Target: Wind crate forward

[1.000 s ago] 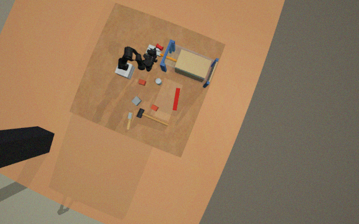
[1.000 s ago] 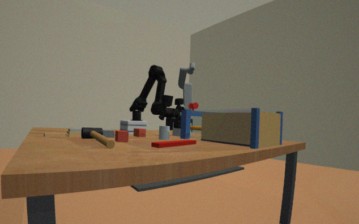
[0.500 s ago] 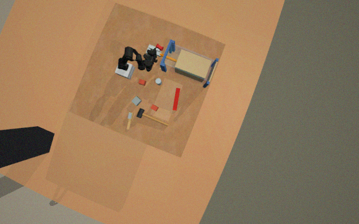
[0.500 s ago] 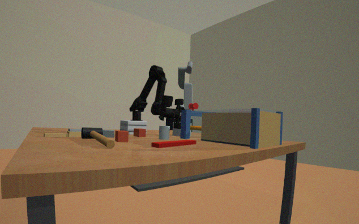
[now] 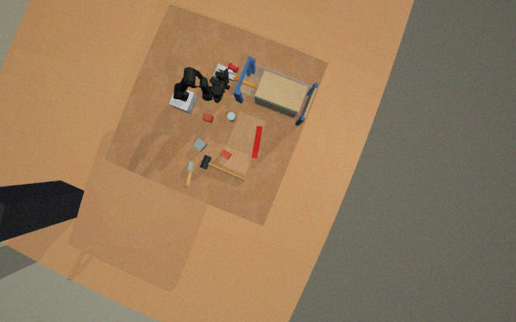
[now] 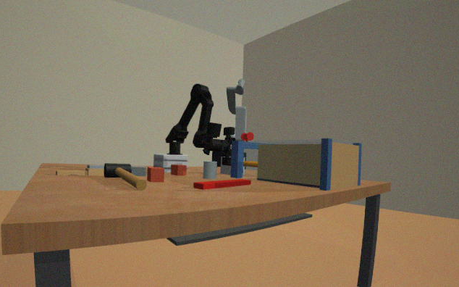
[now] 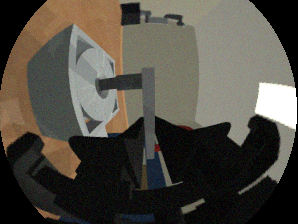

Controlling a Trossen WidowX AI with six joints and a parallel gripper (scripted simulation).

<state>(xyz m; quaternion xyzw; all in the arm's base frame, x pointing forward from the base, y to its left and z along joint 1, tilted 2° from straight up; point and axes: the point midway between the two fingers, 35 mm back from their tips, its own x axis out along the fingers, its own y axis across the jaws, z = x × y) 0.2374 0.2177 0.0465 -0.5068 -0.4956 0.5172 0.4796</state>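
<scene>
Now: the red knob 50 mm ahead of my gripper tip and 40 mm above it. From my gripper tip the other things lie so: winch handle: 10 mm ahead, 10 mm to the right, 10 mm above; then clear-panelled cubby: 350 mm ahead, 20 mm to the right, 20 mm below; then grey hand winch: 60 mm behind, 10 mm to the right, 110 mm below.
</scene>
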